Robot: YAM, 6 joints.
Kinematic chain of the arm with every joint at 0, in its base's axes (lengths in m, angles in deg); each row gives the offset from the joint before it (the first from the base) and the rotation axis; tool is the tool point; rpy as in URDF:
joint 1: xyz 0 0 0.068 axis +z
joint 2: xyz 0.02 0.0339 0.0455 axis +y
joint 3: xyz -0.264 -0.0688 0 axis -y
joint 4: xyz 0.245 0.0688 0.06 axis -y
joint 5: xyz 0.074 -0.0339 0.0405 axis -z
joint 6: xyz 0.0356 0 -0.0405 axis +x
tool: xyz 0 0 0 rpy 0 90 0
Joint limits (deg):
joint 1: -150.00..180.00
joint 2: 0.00..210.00
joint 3: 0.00..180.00
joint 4: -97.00..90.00
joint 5: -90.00..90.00
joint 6: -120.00..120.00
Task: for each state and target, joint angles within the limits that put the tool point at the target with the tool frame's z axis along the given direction. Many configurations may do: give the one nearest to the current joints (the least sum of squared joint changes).
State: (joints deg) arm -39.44 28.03 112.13 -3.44 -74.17 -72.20
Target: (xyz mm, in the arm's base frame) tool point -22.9 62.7 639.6 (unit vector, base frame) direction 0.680 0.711 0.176
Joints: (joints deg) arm -38.42 51.58 116.40 -2.15 -78.57 -72.20
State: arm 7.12 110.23 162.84 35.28 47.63 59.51
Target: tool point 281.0 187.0 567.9 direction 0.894 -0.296 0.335
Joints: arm 38.41 95.59 115.39 13.15 51.97 59.51
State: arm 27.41 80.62 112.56 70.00 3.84 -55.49
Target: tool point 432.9 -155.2 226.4 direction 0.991 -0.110 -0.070
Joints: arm -20.83 114.50 72.46 37.89 -14.46 -55.49
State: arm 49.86 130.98 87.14 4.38 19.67 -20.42
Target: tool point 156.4 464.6 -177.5 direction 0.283 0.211 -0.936
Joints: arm 72.25 181.00 120.94 -12.88 11.84 -20.42
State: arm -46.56 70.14 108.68 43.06 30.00 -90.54
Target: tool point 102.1 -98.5 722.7 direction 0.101 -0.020 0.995
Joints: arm -44.79 95.97 152.52 28.52 -3.26 -90.54
